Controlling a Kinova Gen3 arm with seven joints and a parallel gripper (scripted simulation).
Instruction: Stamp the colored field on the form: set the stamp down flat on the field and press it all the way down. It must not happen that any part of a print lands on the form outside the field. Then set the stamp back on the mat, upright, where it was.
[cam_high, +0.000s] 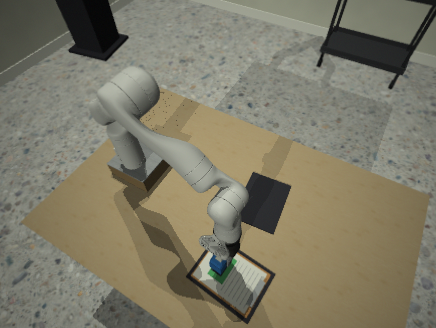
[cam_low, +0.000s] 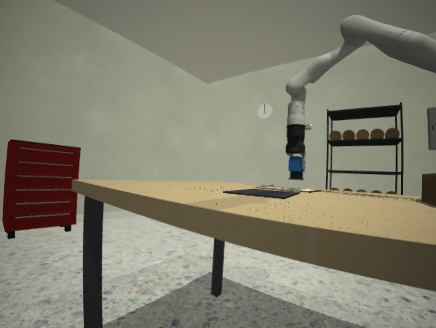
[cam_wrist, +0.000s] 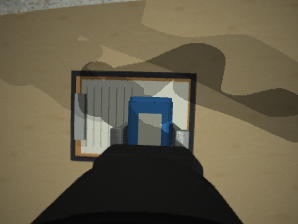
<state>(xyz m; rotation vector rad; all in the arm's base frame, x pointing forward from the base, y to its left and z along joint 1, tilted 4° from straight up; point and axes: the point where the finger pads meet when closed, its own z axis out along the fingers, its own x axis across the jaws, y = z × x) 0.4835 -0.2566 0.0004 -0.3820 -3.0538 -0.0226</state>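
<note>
Now: hand 60 mm short of the dark mat, 300 mm to the right of it and 110 mm above it. From my hand the other things lie so: clipboard 70 mm ahead, 20 mm to the right, 110 mm below; then blue stamp 20 mm below.
</note>
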